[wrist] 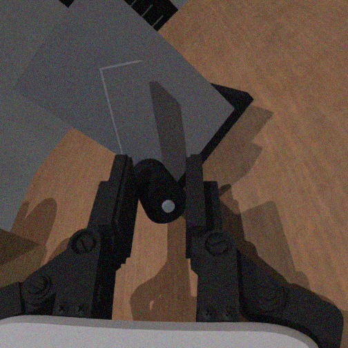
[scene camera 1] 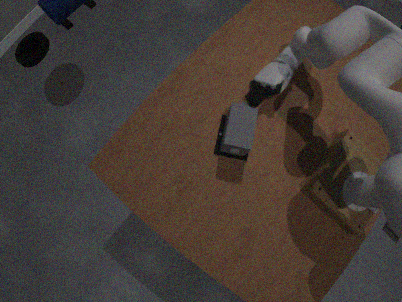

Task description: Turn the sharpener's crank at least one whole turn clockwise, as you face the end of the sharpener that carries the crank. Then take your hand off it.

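Frame: origin at the arm's base, x ahead, y left, z up, level; metres.
Where they show: gripper, between the fingertips: (scene camera 1: 250, 101); arm's base, origin of its link: (scene camera 1: 357, 191).
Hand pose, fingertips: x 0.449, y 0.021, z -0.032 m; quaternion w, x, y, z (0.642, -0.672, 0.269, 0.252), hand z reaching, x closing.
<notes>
Each offset is from my fingertips to the top centre of the thing. "spot": to the spot under its first point. Level surfaces: height alone.
The grey box-shaped sharpener @[spot: dz +0.078, dx -0.030, dy +0.104 m] (scene camera 1: 241, 125) (wrist: 70, 70) stands on its black base @[spot: dz -0.042, dx -0.005, dy +0.147 m] (scene camera 1: 219, 140) (wrist: 236, 100) on the wooden table. The crank's black round knob (wrist: 161, 194) with a pale pin end shows in the wrist view at the crank end of the sharpener. My gripper (scene camera 1: 253, 101) (wrist: 160, 174) is at that end, shut on the knob, with one finger on each side of it. The crank arm is mostly hidden behind the knob and fingers. In the scene view the gripper covers the knob.
The wooden table @[dz -0.050 m] (scene camera 1: 165, 135) (wrist: 295, 65) carries a yellowish wooden stand (scene camera 1: 341, 218) at the right, partly under my white arm (scene camera 1: 372, 80). A blue object (scene camera 1: 57, 7), a black disc (scene camera 1: 32, 49) and a grey-brown disc (scene camera 1: 64, 84) are beyond the table at the upper left.
</notes>
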